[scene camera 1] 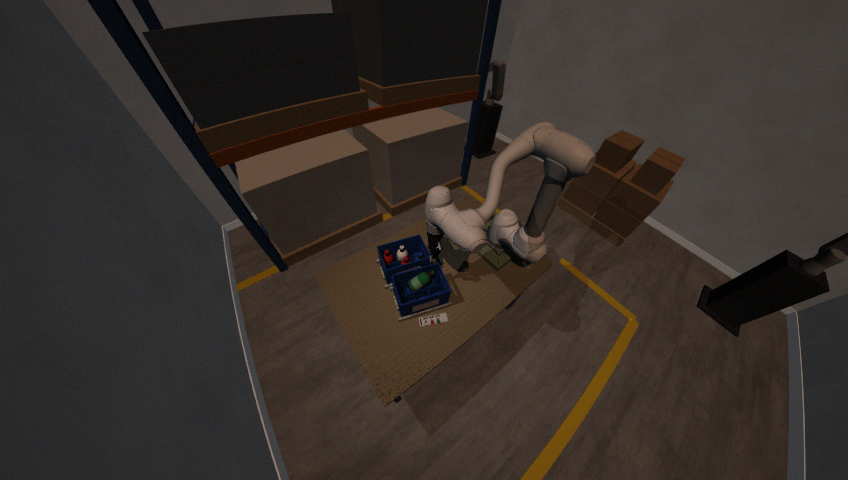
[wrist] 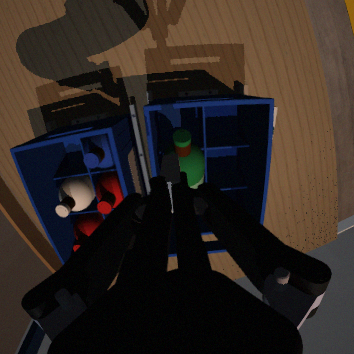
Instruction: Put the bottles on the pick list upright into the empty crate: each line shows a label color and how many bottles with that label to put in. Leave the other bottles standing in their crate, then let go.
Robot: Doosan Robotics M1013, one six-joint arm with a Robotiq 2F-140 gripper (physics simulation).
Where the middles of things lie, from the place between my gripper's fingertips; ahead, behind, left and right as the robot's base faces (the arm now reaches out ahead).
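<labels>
Green bottle (wrist: 191,159) located ahead of my hand by 60 mm and below it by 150 mm.
</labels>
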